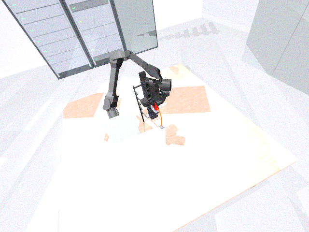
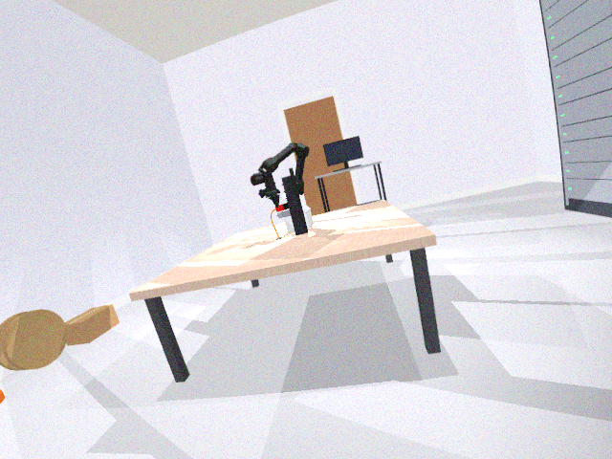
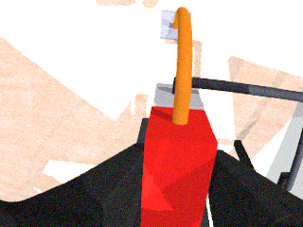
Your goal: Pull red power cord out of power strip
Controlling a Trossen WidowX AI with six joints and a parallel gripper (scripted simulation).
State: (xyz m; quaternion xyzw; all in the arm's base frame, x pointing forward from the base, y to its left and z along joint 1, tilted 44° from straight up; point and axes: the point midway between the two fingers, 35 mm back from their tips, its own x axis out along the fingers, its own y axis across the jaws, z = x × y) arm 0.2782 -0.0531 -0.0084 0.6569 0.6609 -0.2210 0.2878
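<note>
Right now my gripper tip is 3 cm to the right of the red plug and 1 cm past it.
</note>
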